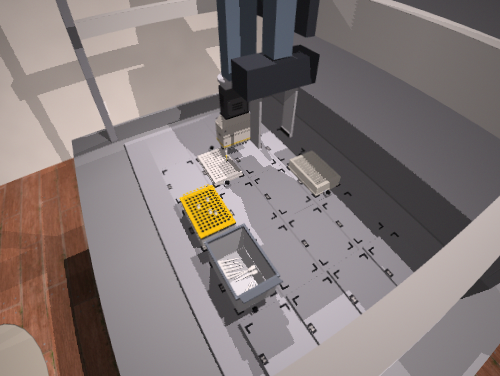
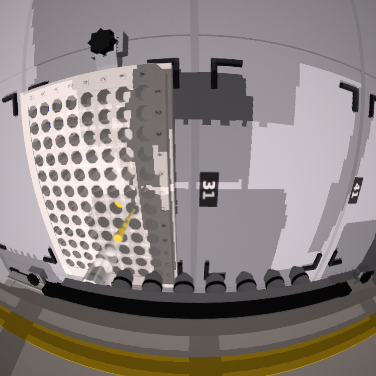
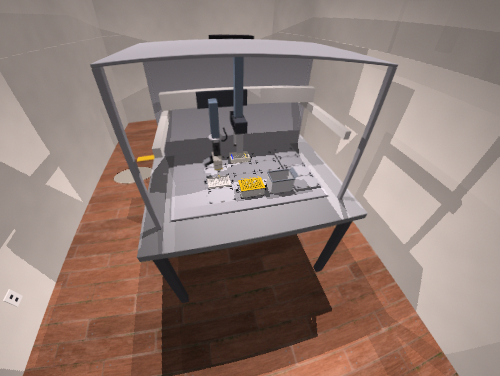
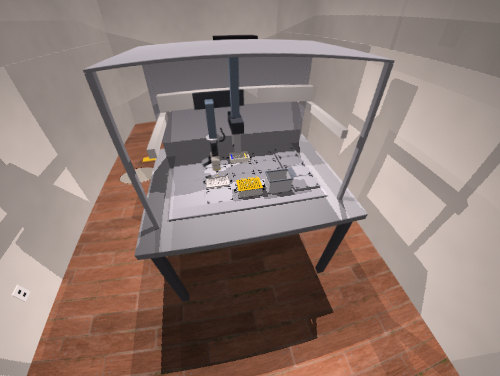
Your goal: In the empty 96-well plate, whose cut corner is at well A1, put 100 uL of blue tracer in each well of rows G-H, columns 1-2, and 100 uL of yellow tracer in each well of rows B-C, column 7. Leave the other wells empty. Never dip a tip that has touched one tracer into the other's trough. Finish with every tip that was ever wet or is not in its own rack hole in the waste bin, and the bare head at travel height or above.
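Observation:
The pipetting head [image 1: 233, 131] [image 3: 217, 162] hangs low over the back of the white 96-well plate [image 1: 214, 171] [image 3: 219, 183] [image 4: 217, 182]. One channel bears a clear tip [image 2: 102, 262] with yellow liquid [image 2: 125, 225] in its lower part. Its end is at about well B7; whether it is inside cannot be told. Several other nozzles [image 2: 215, 282] are bare. Well C7 [image 2: 118, 204] shows yellow. Wells G1 [image 2: 46, 108] and G2 [image 2: 47, 125] show blue slivers; no blue shows in H1 or H2. The parked plate gripper [image 1: 274, 139] has its fingers apart, nothing between them.
The yellow tip rack [image 1: 207, 212] [image 3: 251, 185] [image 4: 249, 184] stands in front of the plate. Beyond it is the grey waste bin [image 1: 210, 250] [image 3: 281, 181] [image 4: 279, 181], with loose tips [image 1: 232, 267] inside. The trough holder [image 1: 315, 172] [image 3: 240, 160] stands behind, showing blue and yellow.

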